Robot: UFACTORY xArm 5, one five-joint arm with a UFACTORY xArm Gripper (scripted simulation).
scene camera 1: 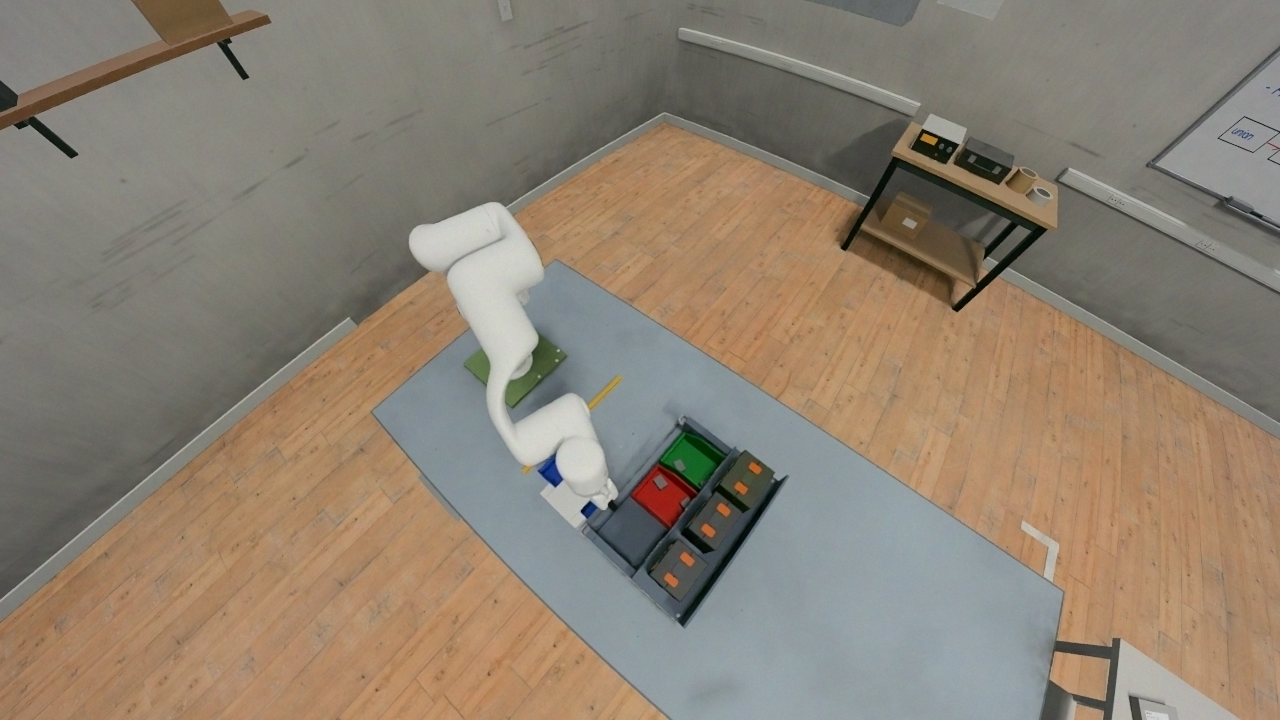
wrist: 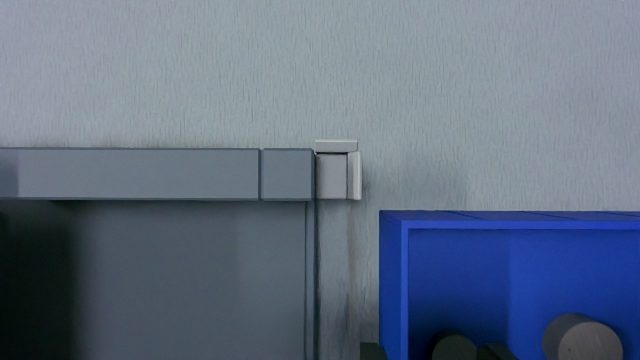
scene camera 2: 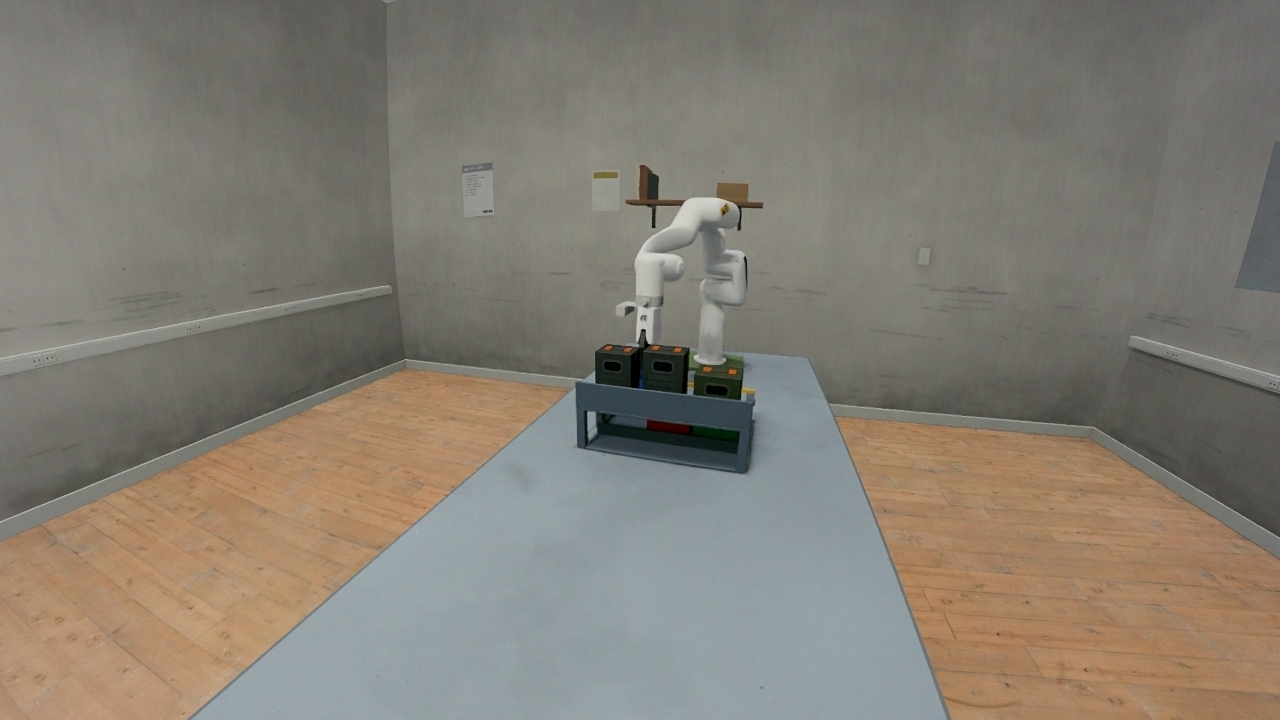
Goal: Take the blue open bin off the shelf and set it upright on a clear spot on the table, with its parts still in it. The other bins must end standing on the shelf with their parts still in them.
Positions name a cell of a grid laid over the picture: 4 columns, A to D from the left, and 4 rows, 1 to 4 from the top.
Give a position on a red bin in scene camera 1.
At C3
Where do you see a blue open bin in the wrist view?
D4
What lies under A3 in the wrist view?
A grey shelf.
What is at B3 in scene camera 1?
A grey shelf.
